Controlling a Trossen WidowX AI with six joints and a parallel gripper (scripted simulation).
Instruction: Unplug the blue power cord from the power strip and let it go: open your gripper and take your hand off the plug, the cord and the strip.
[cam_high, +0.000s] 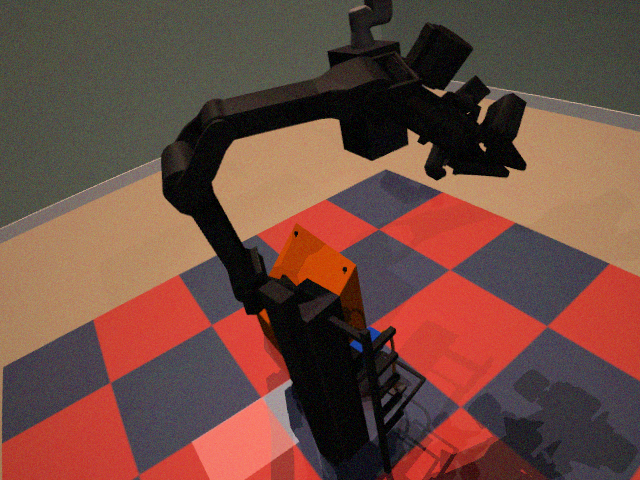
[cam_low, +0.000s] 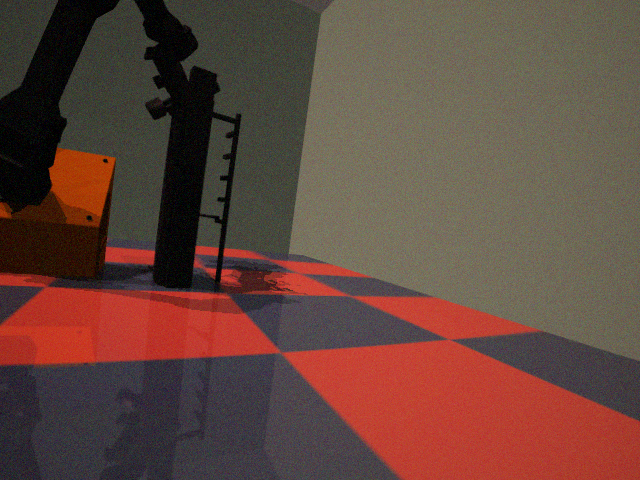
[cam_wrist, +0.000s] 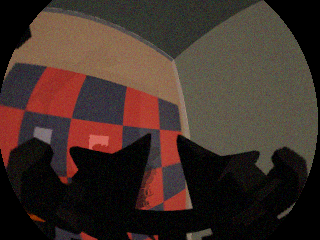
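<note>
Now: the blue plug 40 mm behind my gripper tip, 280 mm to the right of it and 190 mm below it.
</note>
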